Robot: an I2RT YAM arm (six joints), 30 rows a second.
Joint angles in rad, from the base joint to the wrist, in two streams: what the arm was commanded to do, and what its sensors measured. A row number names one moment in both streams.
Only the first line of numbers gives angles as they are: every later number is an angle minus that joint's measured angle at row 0.
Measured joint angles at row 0:
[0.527 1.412 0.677 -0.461 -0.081 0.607]
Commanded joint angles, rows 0 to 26:
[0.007 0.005 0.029 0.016 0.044 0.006]
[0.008 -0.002 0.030 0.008 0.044 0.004]
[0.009 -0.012 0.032 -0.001 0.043 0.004]
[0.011 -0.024 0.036 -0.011 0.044 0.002]
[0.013 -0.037 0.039 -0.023 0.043 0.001]
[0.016 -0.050 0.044 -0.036 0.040 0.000]
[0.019 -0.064 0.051 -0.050 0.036 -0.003]
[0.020 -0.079 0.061 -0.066 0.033 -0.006]
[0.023 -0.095 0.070 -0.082 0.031 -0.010]
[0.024 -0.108 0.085 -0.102 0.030 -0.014]
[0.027 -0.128 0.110 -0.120 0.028 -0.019]
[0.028 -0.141 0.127 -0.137 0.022 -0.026]
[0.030 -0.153 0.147 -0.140 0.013 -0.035]
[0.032 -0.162 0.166 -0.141 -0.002 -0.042]
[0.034 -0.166 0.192 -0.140 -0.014 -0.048]
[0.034 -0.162 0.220 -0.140 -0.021 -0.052]
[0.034 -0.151 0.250 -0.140 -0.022 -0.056]
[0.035 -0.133 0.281 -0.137 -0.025 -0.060]
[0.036 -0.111 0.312 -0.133 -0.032 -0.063]
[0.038 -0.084 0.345 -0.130 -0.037 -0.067]
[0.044 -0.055 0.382 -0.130 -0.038 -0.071]
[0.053 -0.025 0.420 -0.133 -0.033 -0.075]
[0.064 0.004 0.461 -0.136 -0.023 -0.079]
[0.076 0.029 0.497 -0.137 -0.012 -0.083]
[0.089 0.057 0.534 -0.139 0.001 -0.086]
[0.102 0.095 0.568 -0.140 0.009 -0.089]
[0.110 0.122 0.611 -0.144 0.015 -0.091]
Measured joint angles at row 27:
[0.069 0.037 0.478 -0.134 -0.013 -0.061]
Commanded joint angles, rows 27 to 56:
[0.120 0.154 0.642 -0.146 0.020 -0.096]
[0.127 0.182 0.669 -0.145 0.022 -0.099]
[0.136 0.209 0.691 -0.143 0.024 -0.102]
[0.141 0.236 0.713 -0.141 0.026 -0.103]
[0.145 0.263 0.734 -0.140 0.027 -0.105]
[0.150 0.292 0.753 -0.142 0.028 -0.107]
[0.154 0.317 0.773 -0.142 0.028 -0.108]
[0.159 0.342 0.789 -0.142 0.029 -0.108]
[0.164 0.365 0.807 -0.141 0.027 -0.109]
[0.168 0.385 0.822 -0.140 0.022 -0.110]
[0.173 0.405 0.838 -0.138 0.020 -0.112]
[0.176 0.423 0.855 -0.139 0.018 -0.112]
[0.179 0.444 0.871 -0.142 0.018 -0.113]
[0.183 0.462 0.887 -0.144 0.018 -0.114]
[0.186 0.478 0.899 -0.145 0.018 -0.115]
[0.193 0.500 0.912 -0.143 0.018 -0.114]
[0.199 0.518 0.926 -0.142 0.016 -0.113]
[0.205 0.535 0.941 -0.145 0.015 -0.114]
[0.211 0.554 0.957 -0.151 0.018 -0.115]
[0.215 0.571 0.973 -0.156 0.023 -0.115]
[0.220 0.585 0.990 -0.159 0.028 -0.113]
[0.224 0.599 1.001 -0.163 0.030 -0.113]
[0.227 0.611 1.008 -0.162 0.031 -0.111]
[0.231 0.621 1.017 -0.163 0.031 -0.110]
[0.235 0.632 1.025 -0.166 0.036 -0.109]
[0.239 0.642 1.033 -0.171 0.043 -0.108]
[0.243 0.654 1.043 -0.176 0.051 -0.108]
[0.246 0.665 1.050 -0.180 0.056 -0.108]
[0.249 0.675 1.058 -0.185 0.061 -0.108]
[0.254 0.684 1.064 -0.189 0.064 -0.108]
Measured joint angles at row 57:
[0.241 0.661 1.002 -0.160 0.025 -0.101]
